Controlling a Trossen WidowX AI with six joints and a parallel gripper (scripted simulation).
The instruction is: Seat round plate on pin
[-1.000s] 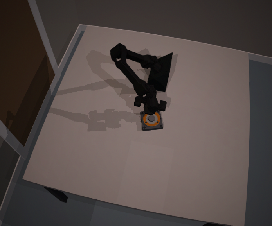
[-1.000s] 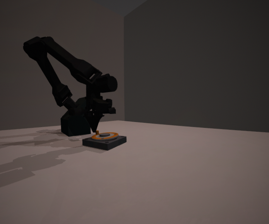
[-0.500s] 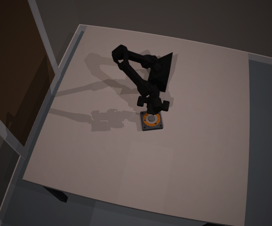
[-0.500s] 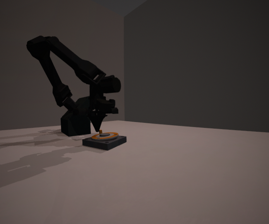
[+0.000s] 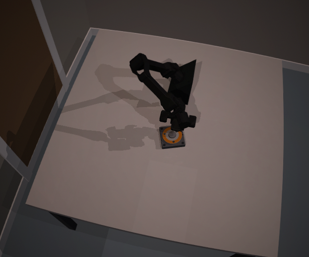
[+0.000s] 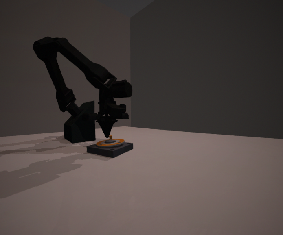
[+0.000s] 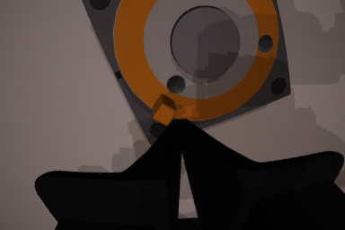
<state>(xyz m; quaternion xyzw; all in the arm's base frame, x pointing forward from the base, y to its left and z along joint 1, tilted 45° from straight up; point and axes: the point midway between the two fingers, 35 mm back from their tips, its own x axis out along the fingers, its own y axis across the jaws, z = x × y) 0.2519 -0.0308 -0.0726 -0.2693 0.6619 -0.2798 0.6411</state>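
Right now the square base is 50 mm ahead of my gripper tip, 20 mm to the right of it and 20 mm below it.
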